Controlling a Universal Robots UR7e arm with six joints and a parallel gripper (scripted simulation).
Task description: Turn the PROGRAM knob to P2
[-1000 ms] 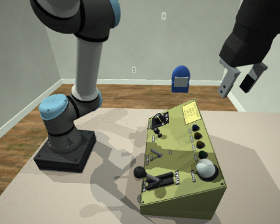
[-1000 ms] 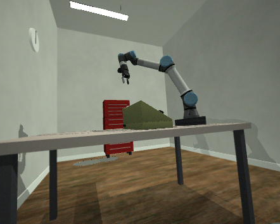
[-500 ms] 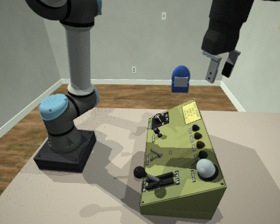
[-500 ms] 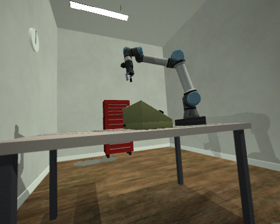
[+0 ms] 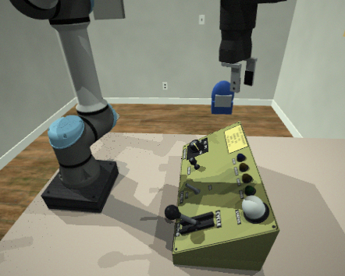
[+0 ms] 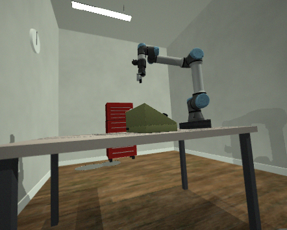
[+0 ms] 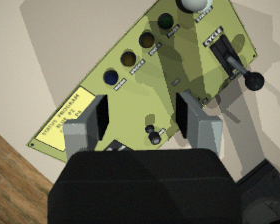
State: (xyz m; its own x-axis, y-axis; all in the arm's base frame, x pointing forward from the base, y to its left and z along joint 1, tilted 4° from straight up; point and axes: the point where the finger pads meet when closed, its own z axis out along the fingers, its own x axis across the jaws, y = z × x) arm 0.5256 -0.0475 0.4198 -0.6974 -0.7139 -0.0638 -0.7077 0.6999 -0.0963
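Right now my hand is 110 mm past the mode knob, 90 mm to the right of it and 340 mm above it. Also, from my hand: olive console: 70 mm behind, 30 mm to the left, 370 mm below; then check toggle: 110 mm behind, 30 mm to the right, 350 mm below; then ball-handled lever: 130 mm behind, 150 mm to the right, 340 mm below.
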